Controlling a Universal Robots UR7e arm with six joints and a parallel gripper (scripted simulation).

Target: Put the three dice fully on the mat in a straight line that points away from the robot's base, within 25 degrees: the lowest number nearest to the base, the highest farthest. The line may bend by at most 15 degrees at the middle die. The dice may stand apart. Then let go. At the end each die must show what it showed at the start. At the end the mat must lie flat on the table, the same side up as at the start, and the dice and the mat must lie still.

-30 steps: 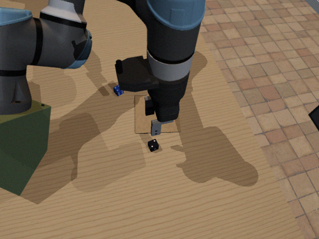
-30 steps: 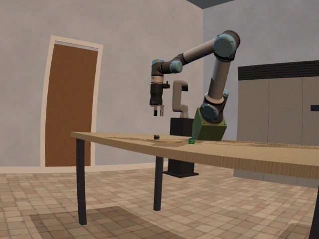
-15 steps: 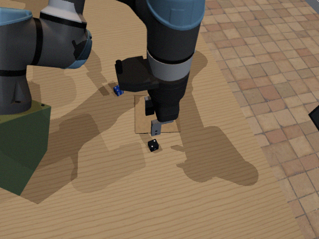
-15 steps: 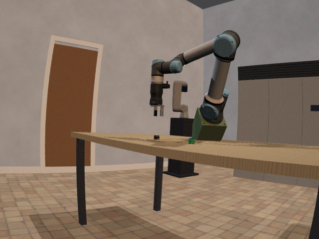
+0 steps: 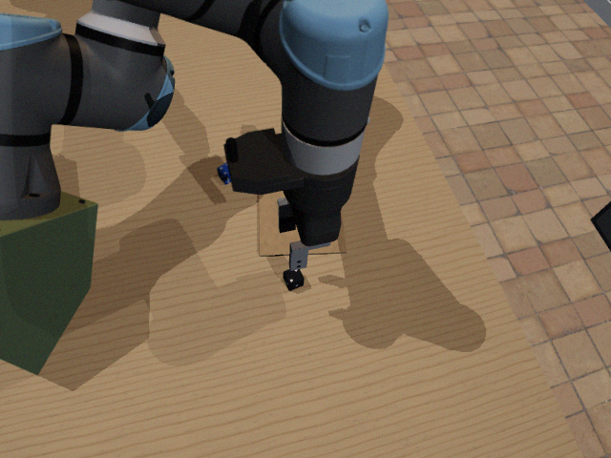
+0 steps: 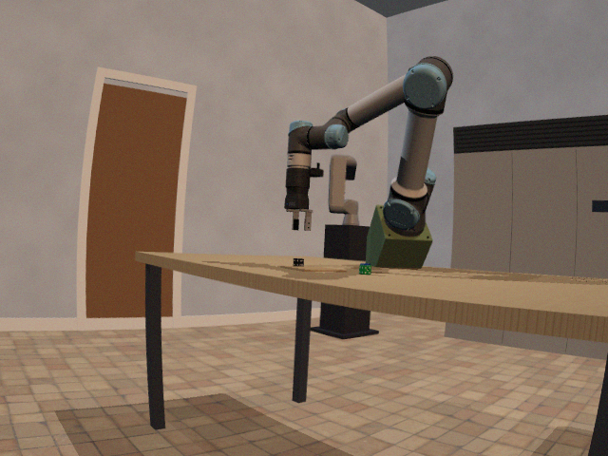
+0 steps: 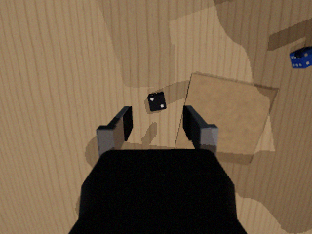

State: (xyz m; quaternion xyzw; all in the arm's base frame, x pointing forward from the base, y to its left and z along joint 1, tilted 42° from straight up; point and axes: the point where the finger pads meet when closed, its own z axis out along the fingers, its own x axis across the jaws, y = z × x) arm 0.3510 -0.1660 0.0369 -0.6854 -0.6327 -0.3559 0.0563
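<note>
Now: the black die 120 mm below my hand. From my hand the other things lie so: blue die: 70 mm behind, 220 mm to the left, 120 mm below; green die: 280 mm to the left, 120 mm below; mat: 40 mm ahead, 110 mm to the left, 130 mm below.
</note>
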